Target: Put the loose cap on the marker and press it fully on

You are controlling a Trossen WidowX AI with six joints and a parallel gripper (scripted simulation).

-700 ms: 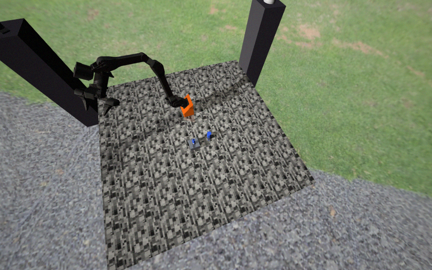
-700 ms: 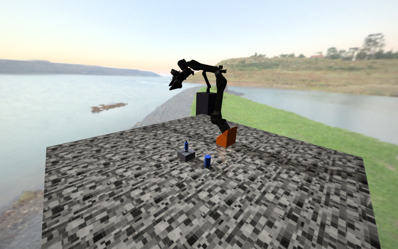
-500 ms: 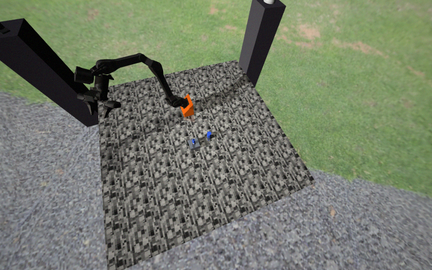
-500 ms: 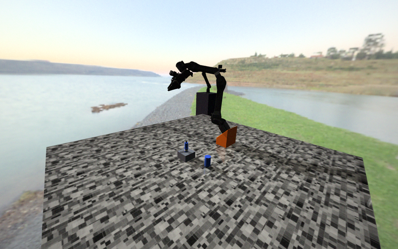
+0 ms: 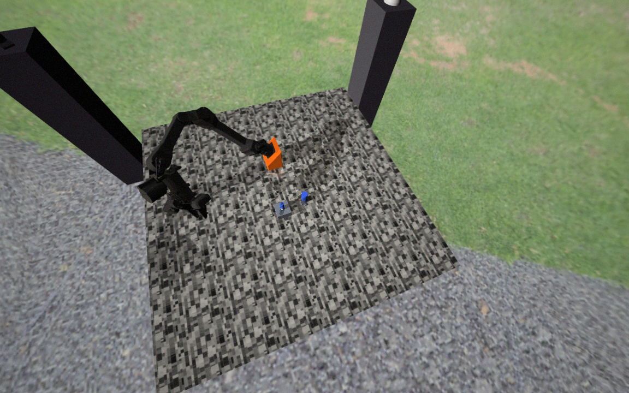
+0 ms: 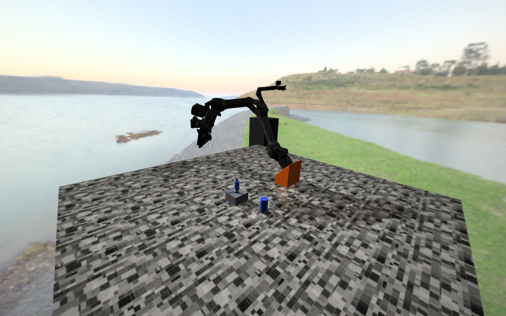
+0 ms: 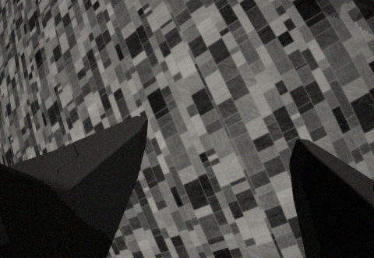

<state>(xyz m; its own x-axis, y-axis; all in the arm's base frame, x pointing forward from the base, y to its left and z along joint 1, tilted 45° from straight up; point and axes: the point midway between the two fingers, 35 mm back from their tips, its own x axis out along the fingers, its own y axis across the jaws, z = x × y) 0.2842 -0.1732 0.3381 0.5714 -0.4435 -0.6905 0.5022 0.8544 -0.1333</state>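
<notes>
The blue cap is 20 mm behind my gripper tip, 440 mm to the left of it and 140 mm below it.
</notes>
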